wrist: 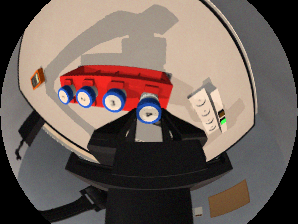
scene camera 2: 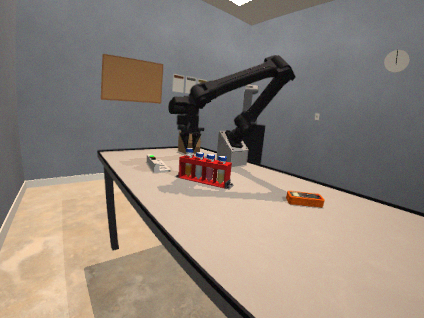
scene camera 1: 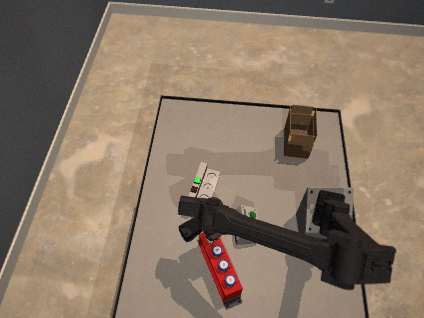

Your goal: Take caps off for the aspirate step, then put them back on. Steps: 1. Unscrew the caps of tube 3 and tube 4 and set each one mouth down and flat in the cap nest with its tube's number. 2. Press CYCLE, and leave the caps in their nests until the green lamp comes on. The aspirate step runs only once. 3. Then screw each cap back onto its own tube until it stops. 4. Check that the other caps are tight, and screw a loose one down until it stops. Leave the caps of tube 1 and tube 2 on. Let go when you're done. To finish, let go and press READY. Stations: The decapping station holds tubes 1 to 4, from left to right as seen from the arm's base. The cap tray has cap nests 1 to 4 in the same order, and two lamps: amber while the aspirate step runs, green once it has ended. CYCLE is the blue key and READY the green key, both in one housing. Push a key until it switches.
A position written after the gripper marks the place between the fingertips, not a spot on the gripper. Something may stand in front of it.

In view: the gripper (wrist: 148,111) and a cardboard box (scene camera 1: 295,145).
